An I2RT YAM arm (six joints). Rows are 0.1 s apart.
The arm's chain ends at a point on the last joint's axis. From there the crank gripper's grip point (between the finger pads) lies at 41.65 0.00 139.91 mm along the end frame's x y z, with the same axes.
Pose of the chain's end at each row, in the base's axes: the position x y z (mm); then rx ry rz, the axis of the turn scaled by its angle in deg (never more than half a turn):
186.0 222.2 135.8 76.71 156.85 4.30
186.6 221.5 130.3 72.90 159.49 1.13
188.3 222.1 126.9 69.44 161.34 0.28
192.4 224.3 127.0 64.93 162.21 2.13
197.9 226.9 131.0 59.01 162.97 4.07
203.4 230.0 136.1 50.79 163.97 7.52
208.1 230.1 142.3 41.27 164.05 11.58
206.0 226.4 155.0 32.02 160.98 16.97
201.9 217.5 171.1 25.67 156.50 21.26
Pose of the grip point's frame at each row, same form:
175.3 255.5 -5.9 76.71 156.85 4.30
170.5 249.9 -12.0 72.90 159.49 1.13
169.7 248.5 -15.5 69.44 161.34 0.28
175.6 251.4 -15.4 64.93 162.21 2.13
183.6 254.2 -11.7 59.01 162.97 4.07
192.0 259.4 -6.4 50.79 163.97 7.52
201.2 262.2 0.1 41.27 164.05 11.58
209.6 263.6 13.9 32.02 160.98 16.97
217.4 259.7 32.2 25.67 156.50 21.26

